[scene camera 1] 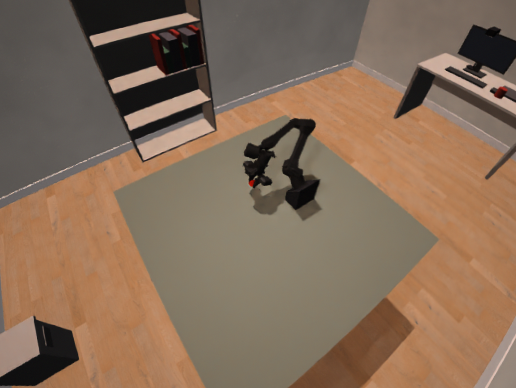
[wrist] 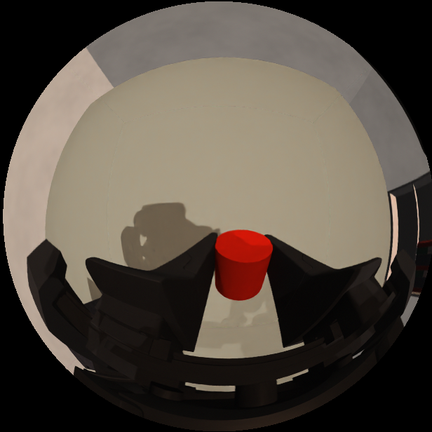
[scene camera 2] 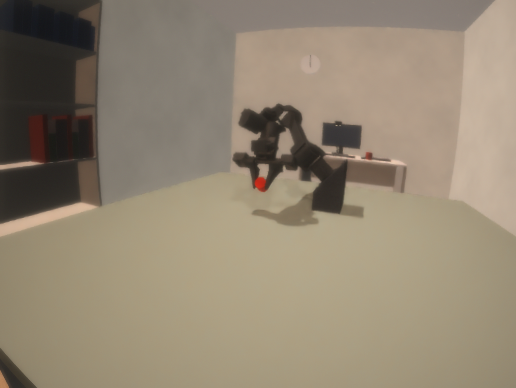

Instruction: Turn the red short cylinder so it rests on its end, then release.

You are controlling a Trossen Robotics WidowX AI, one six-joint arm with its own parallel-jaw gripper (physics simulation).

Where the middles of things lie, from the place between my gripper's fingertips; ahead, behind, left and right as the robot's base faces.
Labels:
I see the red short cylinder [wrist: 242, 256] 2 cm behind my hand and 1 cm above it.

